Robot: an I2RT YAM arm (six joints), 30 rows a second.
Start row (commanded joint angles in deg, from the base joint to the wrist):
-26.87, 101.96, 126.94, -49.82, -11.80, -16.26
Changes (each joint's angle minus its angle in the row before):
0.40, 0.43, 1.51, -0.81, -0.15, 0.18
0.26, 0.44, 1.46, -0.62, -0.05, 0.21
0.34, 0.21, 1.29, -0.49, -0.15, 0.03
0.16, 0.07, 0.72, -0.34, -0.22, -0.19
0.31, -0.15, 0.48, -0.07, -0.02, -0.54
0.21, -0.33, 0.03, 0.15, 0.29, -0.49
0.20, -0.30, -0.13, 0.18, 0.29, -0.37
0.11, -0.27, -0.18, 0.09, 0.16, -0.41
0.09, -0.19, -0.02, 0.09, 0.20, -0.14
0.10, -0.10, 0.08, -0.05, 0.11, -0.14
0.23, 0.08, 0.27, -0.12, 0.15, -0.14
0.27, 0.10, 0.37, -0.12, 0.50, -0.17
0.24, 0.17, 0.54, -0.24, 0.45, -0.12
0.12, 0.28, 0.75, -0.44, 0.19, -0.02
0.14, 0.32, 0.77, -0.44, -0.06, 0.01
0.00, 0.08, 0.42, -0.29, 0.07, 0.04
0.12, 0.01, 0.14, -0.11, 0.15, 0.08
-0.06, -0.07, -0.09, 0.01, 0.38, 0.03
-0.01, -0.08, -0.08, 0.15, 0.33, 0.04
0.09, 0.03, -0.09, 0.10, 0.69, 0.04
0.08, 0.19, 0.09, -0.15, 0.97, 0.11
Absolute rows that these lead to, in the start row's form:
-26.47, 102.39, 128.45, -50.63, -11.95, -16.08
-26.21, 102.83, 129.91, -51.25, -12.00, -15.87
-25.87, 103.04, 131.20, -51.74, -12.15, -15.84
-25.71, 103.11, 131.92, -52.08, -12.37, -16.03
-25.40, 102.96, 132.40, -52.15, -12.39, -16.57
-25.19, 102.63, 132.43, -52.00, -12.10, -17.06
-24.99, 102.33, 132.30, -51.82, -11.81, -17.43
-24.88, 102.06, 132.12, -51.73, -11.65, -17.84
-24.79, 101.87, 132.10, -51.64, -11.45, -17.98
-24.69, 101.77, 132.18, -51.69, -11.34, -18.12
-24.46, 101.85, 132.45, -51.81, -11.19, -18.26
-24.19, 101.95, 132.82, -51.93, -10.69, -18.43
-23.95, 102.12, 133.36, -52.17, -10.24, -18.55
-23.83, 102.40, 134.11, -52.61, -10.05, -18.57
-23.69, 102.72, 134.88, -53.05, -10.11, -18.56
-23.69, 102.80, 135.30, -53.34, -10.04, -18.52
-23.57, 102.81, 135.44, -53.45, -9.89, -18.44
-23.63, 102.74, 135.35, -53.44, -9.51, -18.41
-23.64, 102.66, 135.27, -53.29, -9.18, -18.37
-23.55, 102.69, 135.18, -53.19, -8.49, -18.33
-23.47, 102.88, 135.27, -53.34, -7.52, -18.22

